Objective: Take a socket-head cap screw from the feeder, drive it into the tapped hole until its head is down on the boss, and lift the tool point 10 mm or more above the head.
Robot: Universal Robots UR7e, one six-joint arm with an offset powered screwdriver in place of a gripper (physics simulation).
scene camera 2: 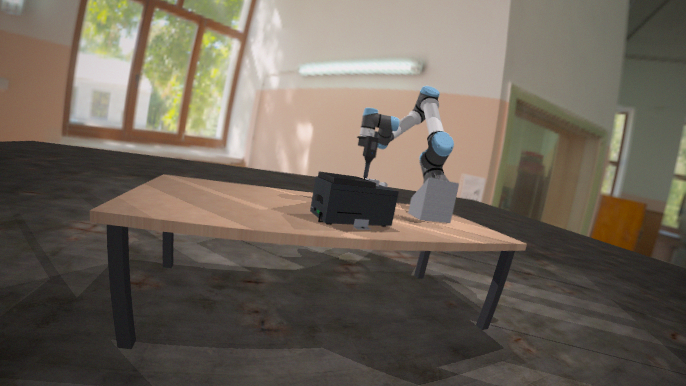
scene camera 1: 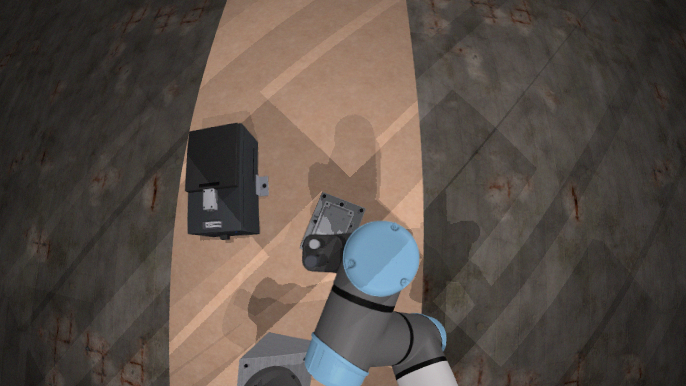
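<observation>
The black screw feeder (scene camera 1: 212, 155) (scene camera 2: 356, 202) stands at the left of the table in scene camera 1, with a small silver plate (scene camera 1: 209, 199) on its top. The grey metal part with the holes (scene camera 1: 333, 199) lies to its right, partly covered by the arm. My screwdriver (scene camera 1: 322, 253) (scene camera 2: 366, 176) points down, over the near left end of the part in scene camera 1. In scene camera 2 its lower end goes out of sight behind the feeder. The tool point, any screw on it and the tapped hole under it are hidden.
The grey pedestal (scene camera 1: 255, 352) (scene camera 2: 434, 201) carries the arm at the near end of the wooden table (scene camera 1: 295, 55) (scene camera 2: 200, 210). A small bracket (scene camera 1: 262, 185) sticks out from the feeder's right side. The arm's blue wrist cap (scene camera 1: 381, 258) hangs over the part's right side.
</observation>
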